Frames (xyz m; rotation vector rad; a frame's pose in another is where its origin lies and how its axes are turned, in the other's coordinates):
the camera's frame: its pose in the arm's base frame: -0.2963 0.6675 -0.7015 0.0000 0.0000 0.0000
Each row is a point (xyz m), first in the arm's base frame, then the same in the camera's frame.
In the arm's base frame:
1: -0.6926 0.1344 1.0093
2: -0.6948 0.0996 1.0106
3: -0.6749 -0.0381 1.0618
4: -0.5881 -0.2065 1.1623
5: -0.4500 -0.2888 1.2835
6: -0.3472 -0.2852 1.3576
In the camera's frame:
1: -0.3963 -0.5331 1.7108
2: -0.3985 -0.5679 1.7121
3: -0.3786 -0.7056 1.7633
4: -0.2918 -0.8740 1.8638
5: -0.1537 -0.9563 1.9850
6: -0.0509 -0.9527 2.0591

